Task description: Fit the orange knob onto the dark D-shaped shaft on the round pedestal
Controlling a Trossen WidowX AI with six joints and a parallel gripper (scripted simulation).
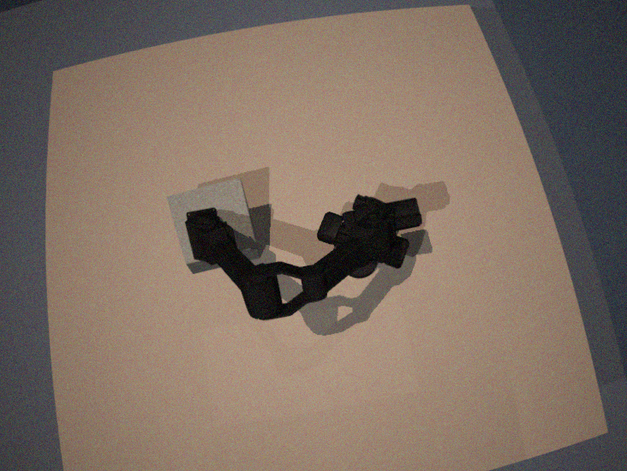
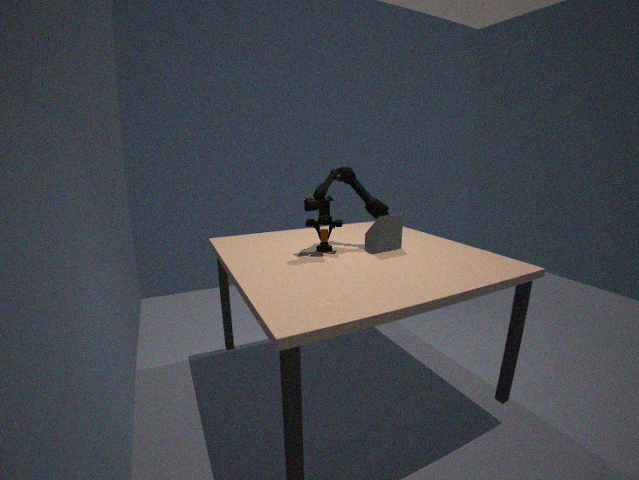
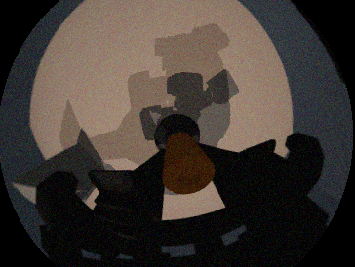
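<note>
My gripper tip is now 30 mm above the round pedestal. From my gripper tip the other things lie so: orange knob: 20 mm above.
</note>
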